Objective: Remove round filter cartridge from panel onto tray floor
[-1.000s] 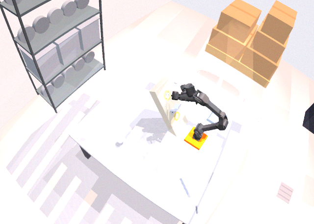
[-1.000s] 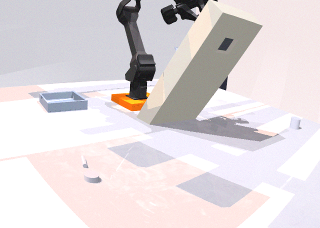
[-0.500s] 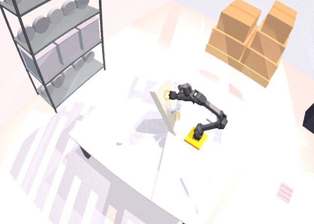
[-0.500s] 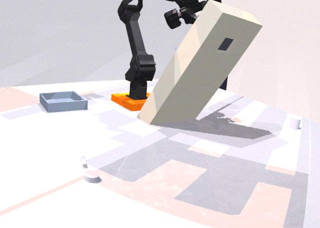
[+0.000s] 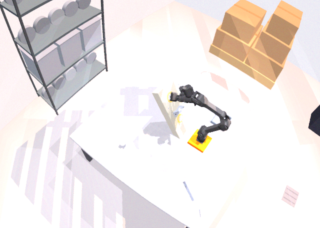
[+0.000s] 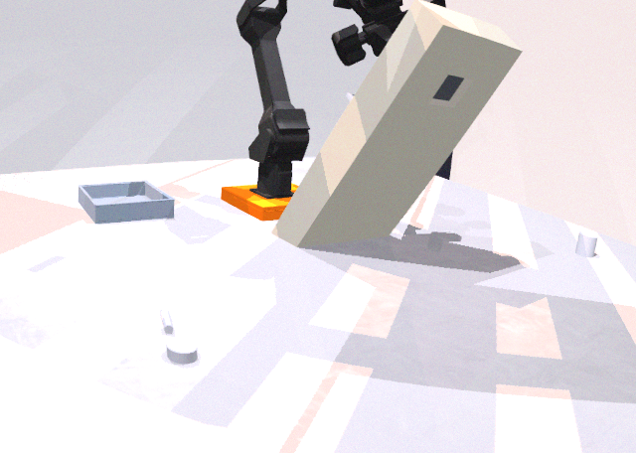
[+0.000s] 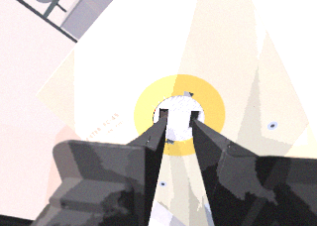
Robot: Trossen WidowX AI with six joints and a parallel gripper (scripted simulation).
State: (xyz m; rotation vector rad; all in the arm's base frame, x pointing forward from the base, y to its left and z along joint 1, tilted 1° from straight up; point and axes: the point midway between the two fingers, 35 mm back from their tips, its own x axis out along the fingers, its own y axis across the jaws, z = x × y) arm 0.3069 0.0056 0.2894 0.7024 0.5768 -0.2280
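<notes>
Now: the round filter cartridge 20 mm ahead of my gripper tip and 10 mm below it. From my gripper tip the other things lie so: grey-blue tray (390 mm behind, 280 mm to the right, 280 mm below); then short peg (60 mm ahead, 380 mm to the right, 290 mm below).
</notes>
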